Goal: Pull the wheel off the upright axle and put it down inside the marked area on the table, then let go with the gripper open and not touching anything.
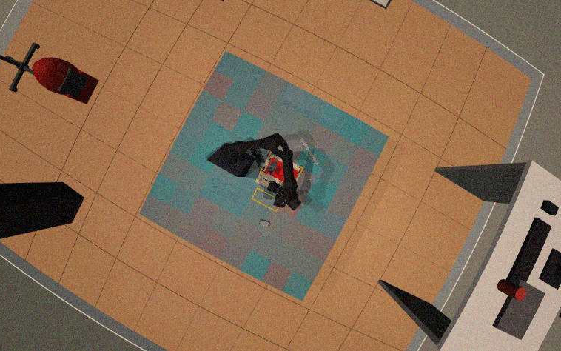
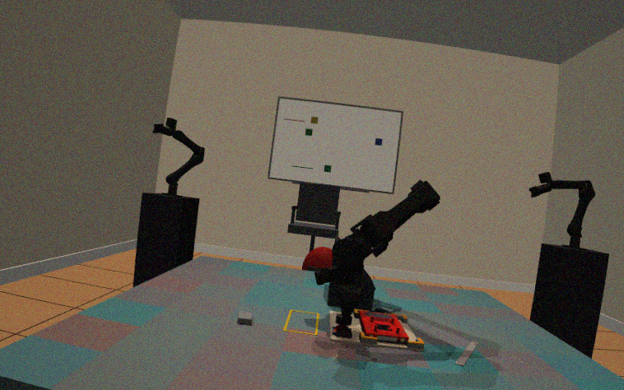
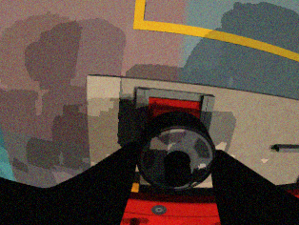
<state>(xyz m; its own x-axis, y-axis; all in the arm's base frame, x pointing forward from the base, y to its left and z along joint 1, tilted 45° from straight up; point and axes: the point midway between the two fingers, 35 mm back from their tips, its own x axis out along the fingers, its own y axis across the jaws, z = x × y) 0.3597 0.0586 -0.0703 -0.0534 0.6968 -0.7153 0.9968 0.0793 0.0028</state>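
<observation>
The wheel lies right at my gripper tip. Round my gripper tip: grey block (1 cm ahead, 25 cm to the right, 3 cm below); thin grey strip (2 cm ahead, 32 cm to the left, 4 cm below); upright axle (1 cm below).
</observation>
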